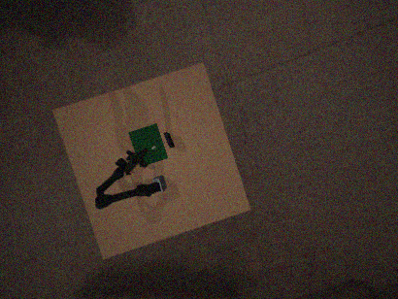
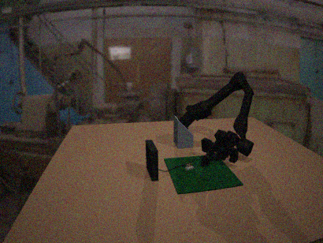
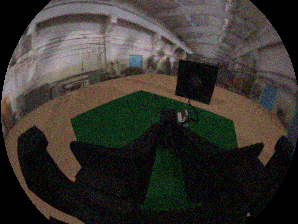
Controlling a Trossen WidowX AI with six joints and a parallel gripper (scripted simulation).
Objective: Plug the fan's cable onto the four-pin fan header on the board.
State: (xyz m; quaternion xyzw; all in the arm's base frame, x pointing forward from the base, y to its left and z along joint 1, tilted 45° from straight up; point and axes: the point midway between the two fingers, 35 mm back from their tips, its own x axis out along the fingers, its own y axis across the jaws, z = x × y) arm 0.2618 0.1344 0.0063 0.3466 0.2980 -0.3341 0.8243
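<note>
The dark plug is 1 cm below my gripper tip. Round my gripper tip: green board (5 cm below, 4 cm ahead, 3 cm to the right); black fan (21 cm to the right, 4 cm ahead, 2 cm above); white fan header (7 cm to the right, 4 cm below, 1 cm ahead).
</note>
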